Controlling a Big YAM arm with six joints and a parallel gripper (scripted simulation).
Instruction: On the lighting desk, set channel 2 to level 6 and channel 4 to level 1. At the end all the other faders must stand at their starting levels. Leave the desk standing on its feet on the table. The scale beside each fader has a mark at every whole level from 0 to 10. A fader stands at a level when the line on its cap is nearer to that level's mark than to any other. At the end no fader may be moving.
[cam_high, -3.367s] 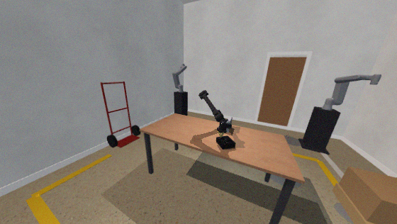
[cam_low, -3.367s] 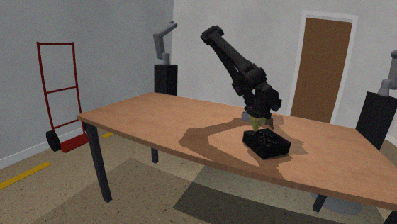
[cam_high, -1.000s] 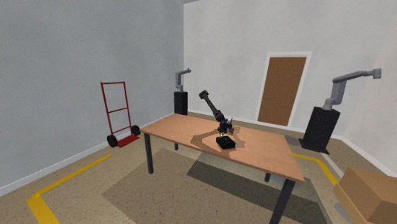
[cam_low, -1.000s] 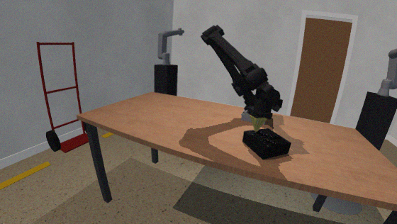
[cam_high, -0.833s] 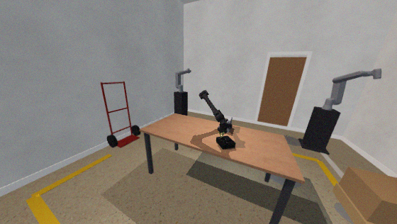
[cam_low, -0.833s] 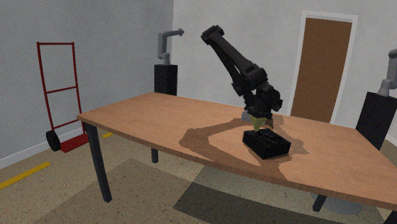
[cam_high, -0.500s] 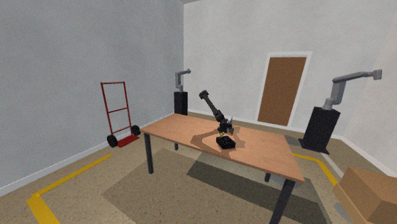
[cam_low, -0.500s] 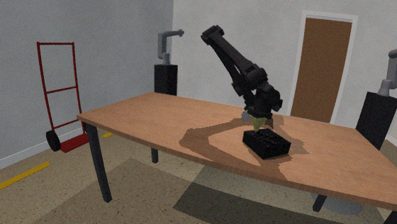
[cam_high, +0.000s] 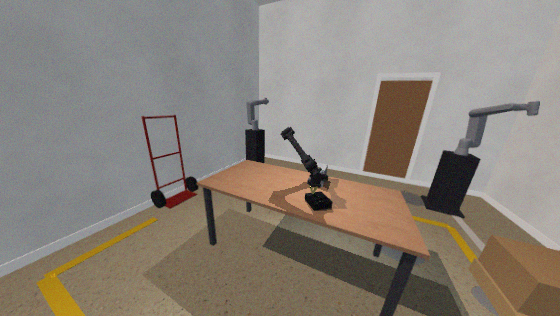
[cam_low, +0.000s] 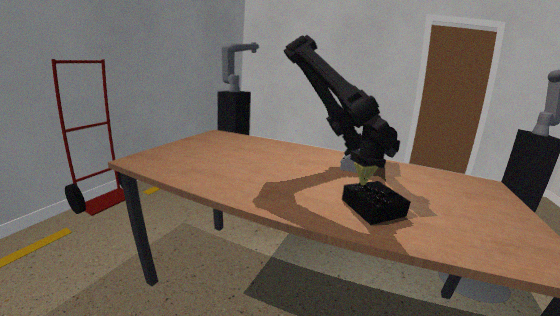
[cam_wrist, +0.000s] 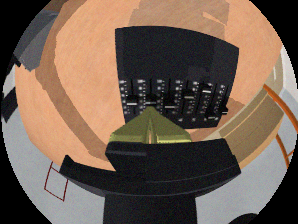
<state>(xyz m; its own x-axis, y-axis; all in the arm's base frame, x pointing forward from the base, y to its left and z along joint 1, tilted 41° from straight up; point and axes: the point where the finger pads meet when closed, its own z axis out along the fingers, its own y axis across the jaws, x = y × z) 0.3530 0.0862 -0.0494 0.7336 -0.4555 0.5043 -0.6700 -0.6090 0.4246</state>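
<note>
The fader cap lies 20 mm ahead of my hand, 50 mm to the left of it and 10 mm below it.
</note>
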